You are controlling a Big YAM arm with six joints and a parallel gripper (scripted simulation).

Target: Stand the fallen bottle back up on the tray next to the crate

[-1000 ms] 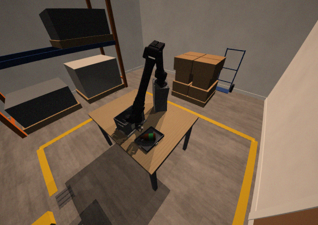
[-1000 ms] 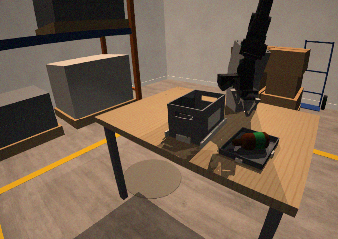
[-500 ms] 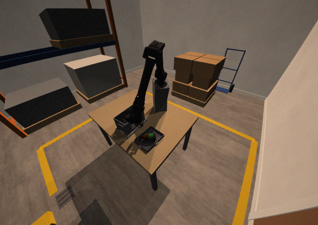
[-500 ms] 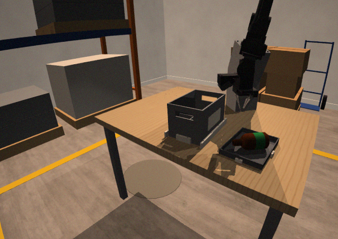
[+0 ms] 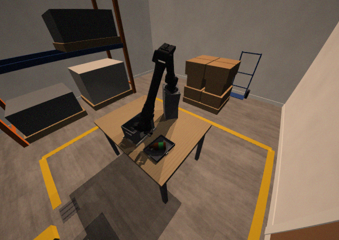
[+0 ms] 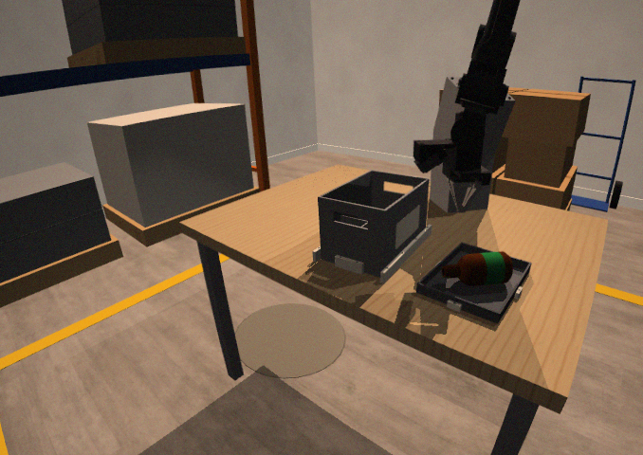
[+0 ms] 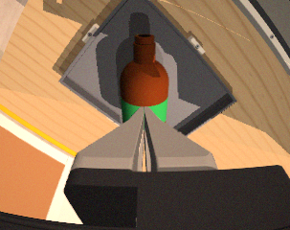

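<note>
My hand is 40 mm past the brown bottle, 30 mm to the right of it and 150 mm above it. From my hand the other things lie so: tray (60 mm behind, 30 mm to the left, 180 mm below); dark crate (10 mm behind, 260 mm to the right, 110 mm below).
</note>
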